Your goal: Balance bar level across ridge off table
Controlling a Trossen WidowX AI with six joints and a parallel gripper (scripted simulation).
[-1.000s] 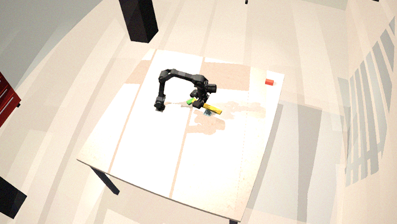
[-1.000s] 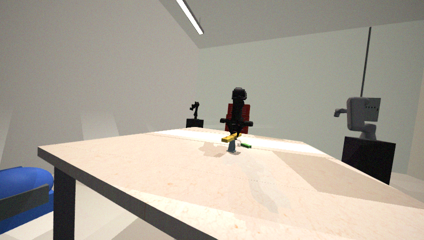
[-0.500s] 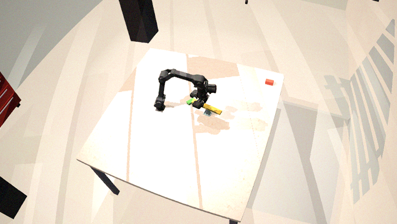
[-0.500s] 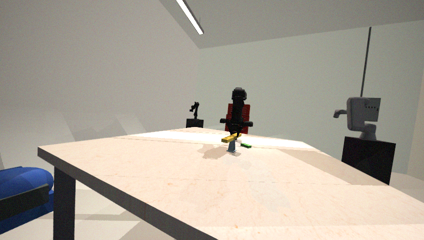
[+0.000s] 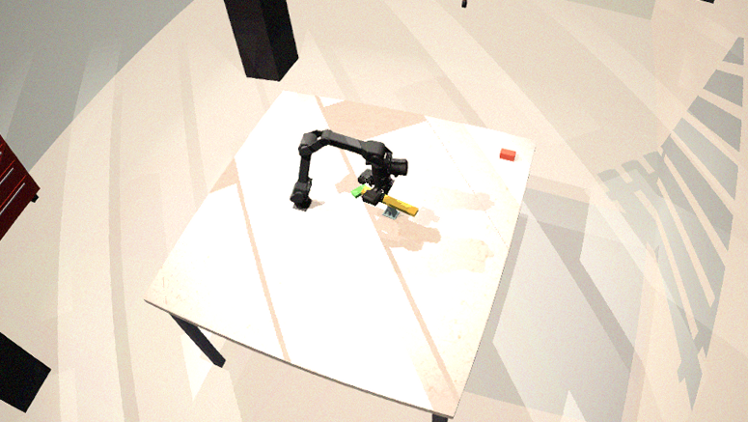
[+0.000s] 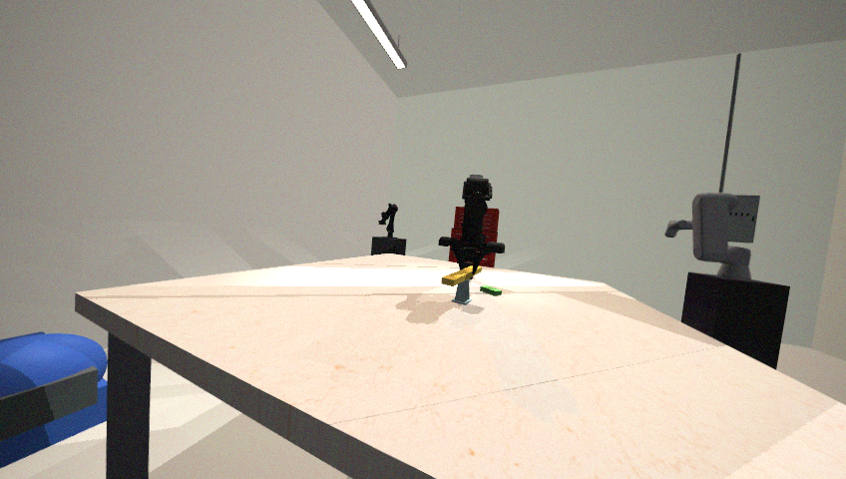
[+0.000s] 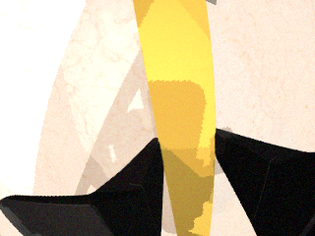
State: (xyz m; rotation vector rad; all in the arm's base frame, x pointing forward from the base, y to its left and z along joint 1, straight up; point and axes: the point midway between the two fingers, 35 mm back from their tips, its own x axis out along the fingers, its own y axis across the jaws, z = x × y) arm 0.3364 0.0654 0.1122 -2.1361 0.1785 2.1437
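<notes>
My gripper tip is 30 mm short of the yellow bar. Round my gripper tip: red block 430 mm to the left, 400 mm ahead, 60 mm below; then green block 130 mm behind, 70 mm below, 60 mm to the left.
</notes>
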